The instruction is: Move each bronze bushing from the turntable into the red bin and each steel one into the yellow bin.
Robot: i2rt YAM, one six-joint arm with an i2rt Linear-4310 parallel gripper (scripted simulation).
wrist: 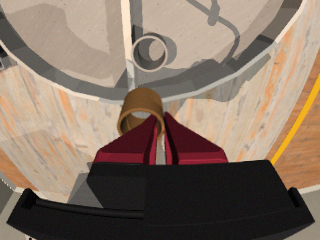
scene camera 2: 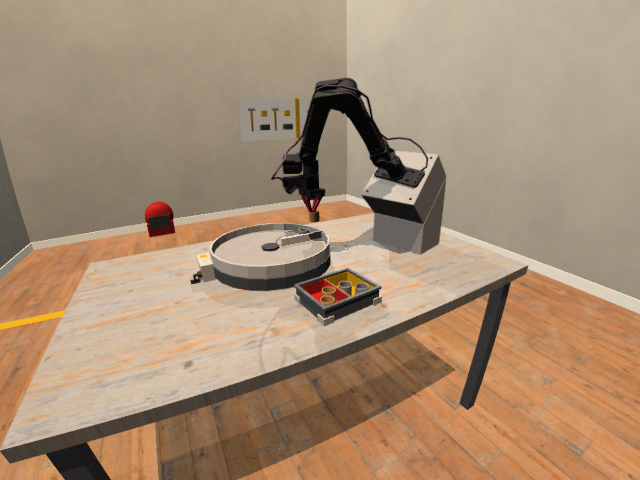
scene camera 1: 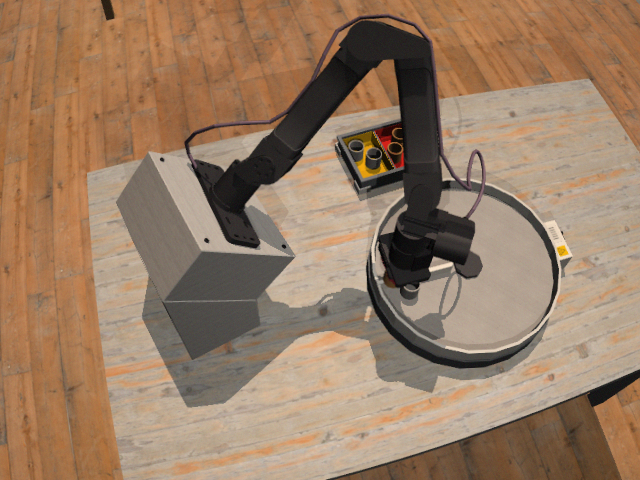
The same spot on a turntable: (wrist: 88,47) is (scene camera 2: 313,245).
